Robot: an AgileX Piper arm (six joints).
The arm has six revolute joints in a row. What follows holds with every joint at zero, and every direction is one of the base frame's.
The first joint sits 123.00 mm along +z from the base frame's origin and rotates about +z.
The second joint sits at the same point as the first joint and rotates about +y.
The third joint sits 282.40 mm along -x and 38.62 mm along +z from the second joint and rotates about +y.
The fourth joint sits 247.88 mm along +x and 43.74 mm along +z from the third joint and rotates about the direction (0.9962, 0, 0.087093).
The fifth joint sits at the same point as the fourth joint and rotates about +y.
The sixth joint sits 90.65 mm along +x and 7.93 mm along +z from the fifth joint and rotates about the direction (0.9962, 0, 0.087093).
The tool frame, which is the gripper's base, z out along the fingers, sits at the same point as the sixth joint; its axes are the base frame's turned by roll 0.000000, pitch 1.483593 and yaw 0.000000 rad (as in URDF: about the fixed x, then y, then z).
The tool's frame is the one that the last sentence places.
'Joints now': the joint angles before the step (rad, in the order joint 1, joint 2, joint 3, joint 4, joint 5, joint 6). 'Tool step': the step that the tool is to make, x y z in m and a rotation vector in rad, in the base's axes. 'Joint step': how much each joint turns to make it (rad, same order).
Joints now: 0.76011, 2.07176, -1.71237, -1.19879, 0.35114, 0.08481
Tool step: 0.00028, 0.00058, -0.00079, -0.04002, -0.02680, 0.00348
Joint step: 0.00370, 0.00410, -0.00061, -0.04563, 0.01388, 0.00001
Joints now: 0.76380, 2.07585, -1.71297, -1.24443, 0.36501, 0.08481
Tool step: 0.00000, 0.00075, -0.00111, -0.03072, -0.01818, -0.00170
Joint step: 0.00435, 0.00438, -0.00110, -0.03179, 0.01610, 0.00003
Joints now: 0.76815, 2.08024, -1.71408, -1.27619, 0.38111, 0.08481
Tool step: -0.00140, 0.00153, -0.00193, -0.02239, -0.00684, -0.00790
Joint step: 0.00805, 0.00395, 0.00054, -0.01555, 0.02200, -0.00002
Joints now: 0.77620, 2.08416, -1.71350, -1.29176, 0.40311, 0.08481
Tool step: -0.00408, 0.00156, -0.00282, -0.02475, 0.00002, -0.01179
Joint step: 0.01307, -0.00139, 0.01088, -0.01000, 0.02990, 0.00028
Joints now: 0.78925, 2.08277, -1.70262, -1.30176, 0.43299, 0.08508
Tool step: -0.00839, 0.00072, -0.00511, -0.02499, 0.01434, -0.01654
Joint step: 0.01921, -0.01136, 0.03263, -0.00271, 0.03672, 0.00730
